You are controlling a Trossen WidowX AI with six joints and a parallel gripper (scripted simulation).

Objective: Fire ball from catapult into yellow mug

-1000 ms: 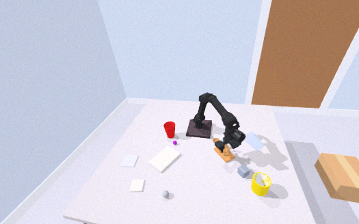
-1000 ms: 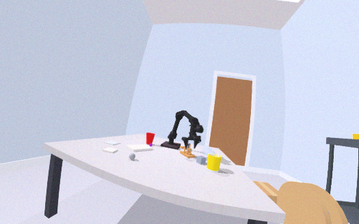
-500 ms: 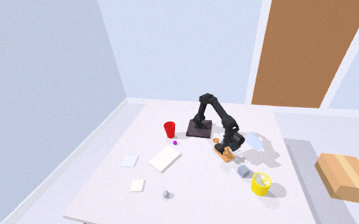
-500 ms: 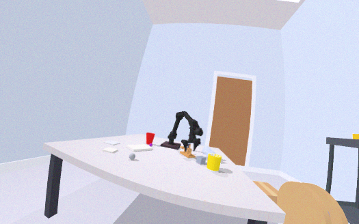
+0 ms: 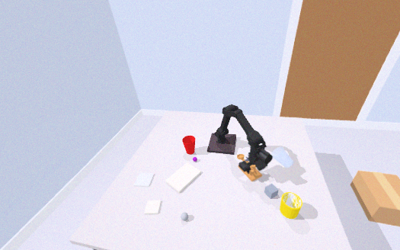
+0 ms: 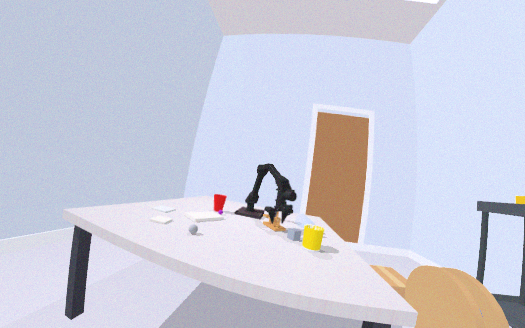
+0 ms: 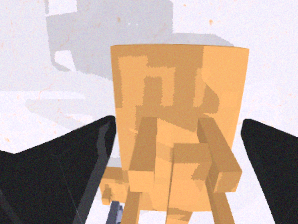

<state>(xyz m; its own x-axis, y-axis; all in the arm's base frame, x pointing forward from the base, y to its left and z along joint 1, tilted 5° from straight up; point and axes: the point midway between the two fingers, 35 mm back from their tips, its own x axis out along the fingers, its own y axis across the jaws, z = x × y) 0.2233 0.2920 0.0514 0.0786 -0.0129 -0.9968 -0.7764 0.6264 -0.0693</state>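
My gripper tip is 20 mm short of the purple ball, 400 mm to the left of it and 20 mm above it. Round my gripper tip: yellow mug: 180 mm ahead, 220 mm to the left; wooden catapult: 50 mm behind, 50 mm to the right, 20 mm above; grey cube: 100 mm ahead, 120 mm to the left, 10 mm below.
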